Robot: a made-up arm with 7 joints. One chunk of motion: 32 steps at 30 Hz.
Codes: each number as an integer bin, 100 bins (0 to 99) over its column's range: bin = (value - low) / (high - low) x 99, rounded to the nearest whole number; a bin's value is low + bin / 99 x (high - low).
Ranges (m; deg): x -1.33..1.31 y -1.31..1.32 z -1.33..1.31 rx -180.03..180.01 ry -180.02..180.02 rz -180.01..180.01
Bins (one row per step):
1: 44 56 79 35 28 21
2: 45 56 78 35 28 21
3: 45 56 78 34 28 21
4: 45 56 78 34 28 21
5: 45 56 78 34 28 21
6: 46 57 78 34 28 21
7: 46 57 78 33 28 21
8: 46 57 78 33 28 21
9: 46 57 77 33 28 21
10: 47 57 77 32 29 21
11: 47 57 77 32 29 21
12: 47 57 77 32 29 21
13: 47 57 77 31 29 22
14: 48 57 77 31 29 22
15: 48 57 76 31 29 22
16: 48 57 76 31 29 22
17: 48 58 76 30 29 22
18: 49 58 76 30 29 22
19: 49 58 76 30 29 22
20: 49 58 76 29 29 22
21: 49 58 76 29 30 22
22: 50 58 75 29 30 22
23: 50 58 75 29 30 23
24: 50 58 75 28 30 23
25: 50 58 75 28 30 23
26: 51 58 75 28 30 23
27: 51 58 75 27 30 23
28: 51 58 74 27 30 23
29: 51 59 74 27 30 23
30: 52 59 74 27 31 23
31: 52 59 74 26 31 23
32: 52 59 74 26 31 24
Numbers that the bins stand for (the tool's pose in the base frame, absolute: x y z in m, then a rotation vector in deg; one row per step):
1: -0.1567 0.1777 0.7767 -52.74 -78.19 -103.64
2: -0.1300 0.1777 0.7500 -52.74 -78.19 -103.64
3: -0.1300 0.1777 0.7500 -56.38 -78.19 -103.64
4: -0.1300 0.1777 0.7500 -56.38 -78.19 -103.64
5: -0.1300 0.1777 0.7500 -56.38 -78.19 -103.64
6: -0.1033 0.2042 0.7500 -56.38 -78.19 -103.64
7: -0.1033 0.2042 0.7500 -60.02 -78.19 -103.64
8: -0.1033 0.2042 0.7500 -60.02 -78.19 -103.64
9: -0.1033 0.2042 0.7233 -60.02 -78.19 -103.64
10: -0.0767 0.2042 0.7233 -63.65 -74.55 -103.64
11: -0.0767 0.2042 0.7233 -63.65 -74.55 -103.64
12: -0.0767 0.2042 0.7233 -63.65 -74.55 -103.64
13: -0.0767 0.2042 0.7233 -67.29 -74.55 -100.01
14: -0.0500 0.2042 0.7233 -67.29 -74.55 -100.01
15: -0.0500 0.2042 0.6967 -67.29 -74.55 -100.01
16: -0.0500 0.2042 0.6967 -67.29 -74.55 -100.01
17: -0.0500 0.2308 0.6967 -70.93 -74.55 -100.01
18: -0.0233 0.2308 0.6967 -70.93 -74.55 -100.01
19: -0.0233 0.2308 0.6967 -70.93 -74.55 -100.01
20: -0.0233 0.2308 0.6967 -74.56 -74.55 -100.01
21: -0.0233 0.2308 0.6967 -74.56 -70.92 -100.01
22: 0.0033 0.2308 0.6700 -74.56 -70.92 -100.01
23: 0.0033 0.2308 0.6700 -74.56 -70.92 -96.37
24: 0.0033 0.2308 0.6700 -78.20 -70.92 -96.37
25: 0.0033 0.2308 0.6700 -78.20 -70.92 -96.37
26: 0.0300 0.2308 0.6700 -78.20 -70.92 -96.37
27: 0.0300 0.2308 0.6700 -81.84 -70.92 -96.37
28: 0.0300 0.2308 0.6433 -81.84 -70.92 -96.37
29: 0.0300 0.2574 0.6433 -81.84 -70.92 -96.37
30: 0.0567 0.2574 0.6433 -81.84 -67.28 -96.37
31: 0.0567 0.2574 0.6433 -85.47 -67.28 -96.37
32: 0.0567 0.2574 0.6433 -85.47 -67.28 -92.73

